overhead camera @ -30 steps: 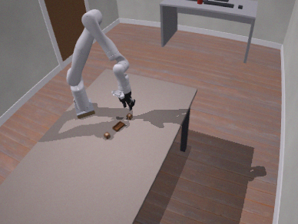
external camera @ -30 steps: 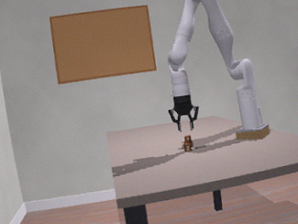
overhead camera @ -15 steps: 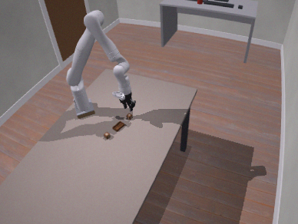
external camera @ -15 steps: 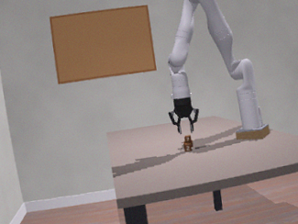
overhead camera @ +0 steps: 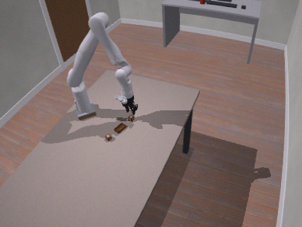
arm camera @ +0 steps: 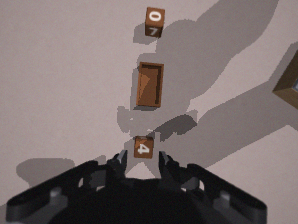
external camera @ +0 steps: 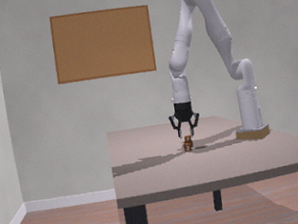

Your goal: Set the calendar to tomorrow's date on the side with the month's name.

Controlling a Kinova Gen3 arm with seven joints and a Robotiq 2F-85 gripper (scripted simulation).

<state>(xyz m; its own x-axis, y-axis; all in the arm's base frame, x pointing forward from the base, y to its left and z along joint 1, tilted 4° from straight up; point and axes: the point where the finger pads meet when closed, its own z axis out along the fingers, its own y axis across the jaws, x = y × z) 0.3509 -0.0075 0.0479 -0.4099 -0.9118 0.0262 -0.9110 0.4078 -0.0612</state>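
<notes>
Now: the digit cube 60 mm below my hand. The rest, counted from my hand: brown number cube: 100 mm behind, 190 mm to the right, 60 mm below; then brown calendar tray: 50 mm behind, 100 mm to the right, 70 mm below.
</notes>
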